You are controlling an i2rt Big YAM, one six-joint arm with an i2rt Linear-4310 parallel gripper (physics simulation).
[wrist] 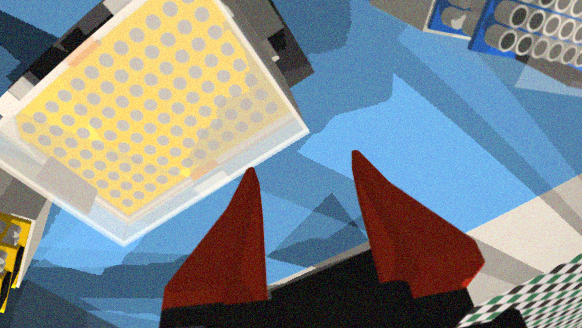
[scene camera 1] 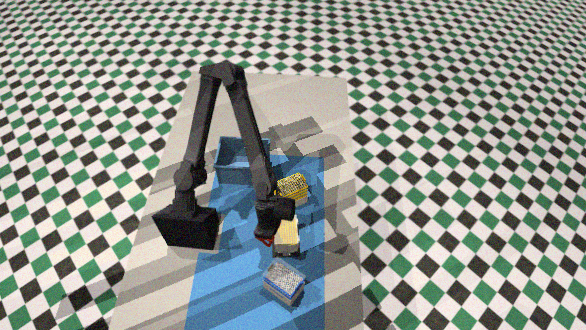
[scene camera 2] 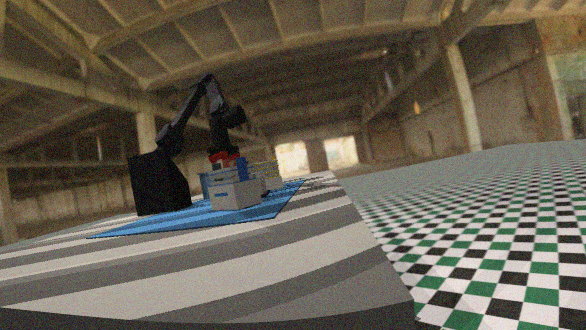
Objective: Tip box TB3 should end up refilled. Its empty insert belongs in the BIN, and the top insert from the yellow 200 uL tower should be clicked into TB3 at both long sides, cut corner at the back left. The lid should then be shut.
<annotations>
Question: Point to a blue bin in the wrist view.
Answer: At 29, 297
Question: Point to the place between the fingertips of the gripper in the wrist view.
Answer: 303, 166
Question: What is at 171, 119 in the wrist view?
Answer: A clear lid.
</annotations>
